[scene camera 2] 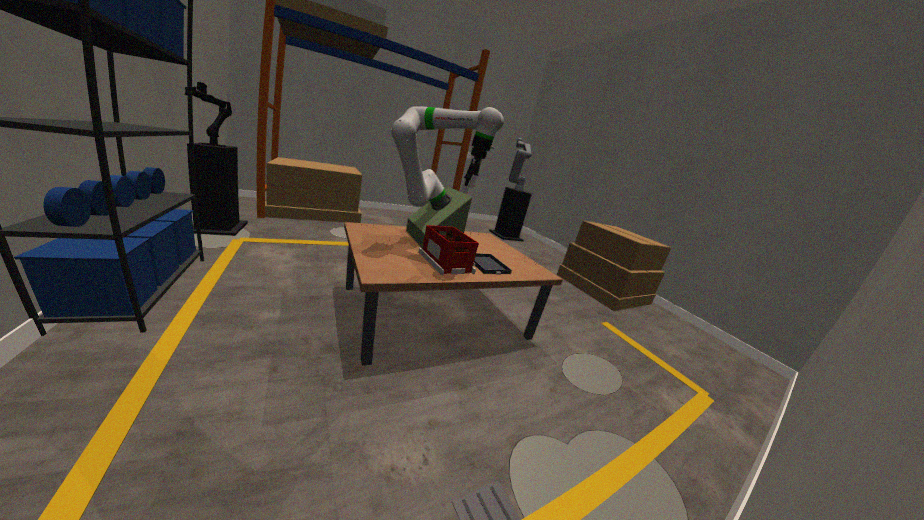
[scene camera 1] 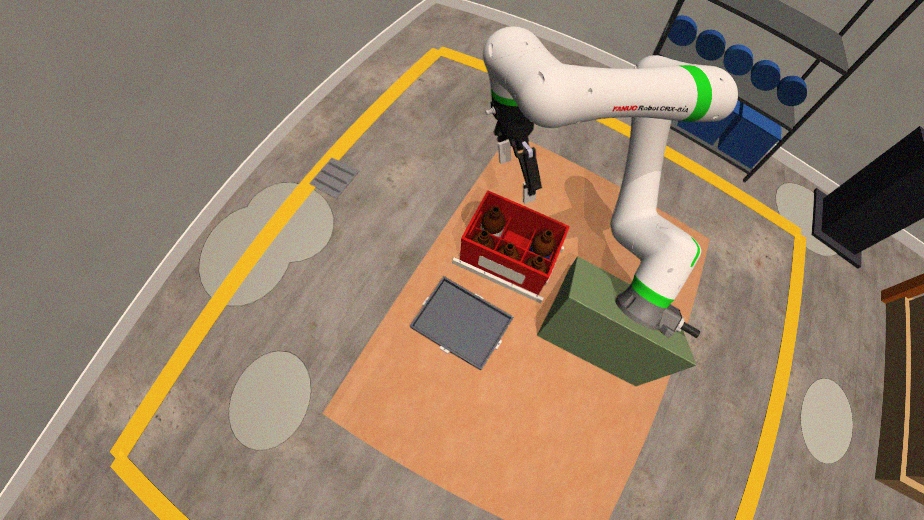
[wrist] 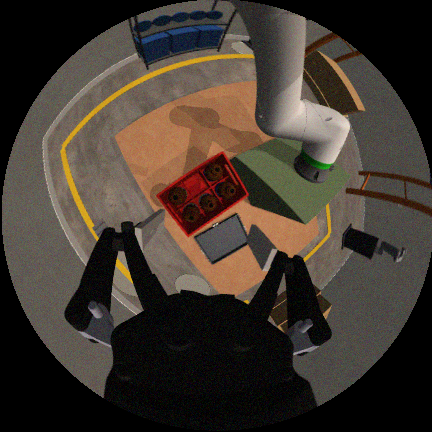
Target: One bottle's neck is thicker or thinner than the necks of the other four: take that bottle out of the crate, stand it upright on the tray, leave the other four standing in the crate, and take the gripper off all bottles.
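My gripper's open and holding nothing, and you'd find it at (scene camera 1: 516,180) and at (wrist: 207,226). There's a dark grey tray as well, at (scene camera 1: 463,323) and again at (wrist: 223,238).
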